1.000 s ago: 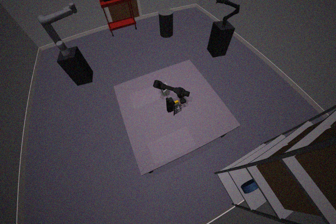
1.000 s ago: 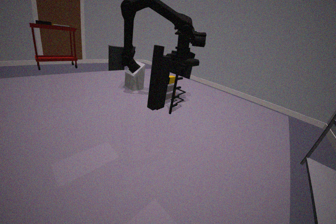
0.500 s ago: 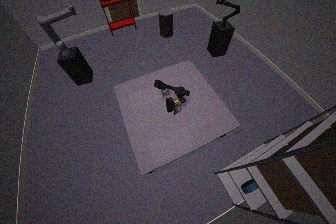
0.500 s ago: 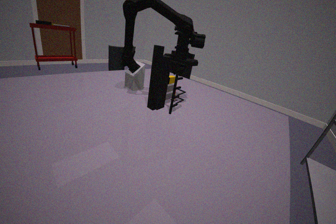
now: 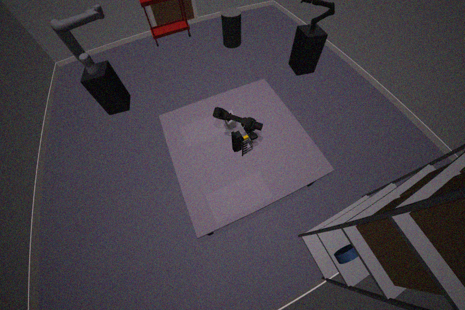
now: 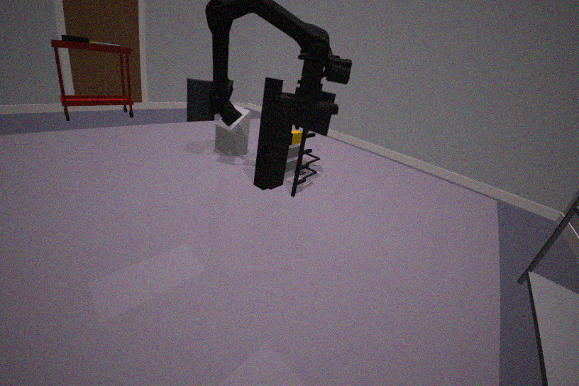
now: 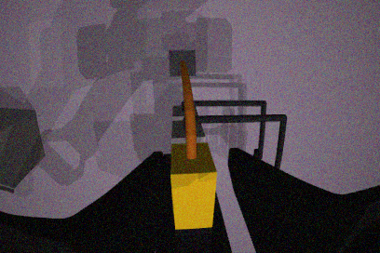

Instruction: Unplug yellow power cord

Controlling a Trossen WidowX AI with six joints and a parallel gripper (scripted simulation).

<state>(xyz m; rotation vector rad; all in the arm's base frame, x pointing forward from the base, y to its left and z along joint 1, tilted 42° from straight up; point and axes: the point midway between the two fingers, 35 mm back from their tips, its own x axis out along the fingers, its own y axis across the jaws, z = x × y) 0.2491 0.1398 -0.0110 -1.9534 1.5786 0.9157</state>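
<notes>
Right now the yellow plug is 1 cm ahead of my gripper tip, 5 cm to the right of it and 1 cm below it.
</notes>
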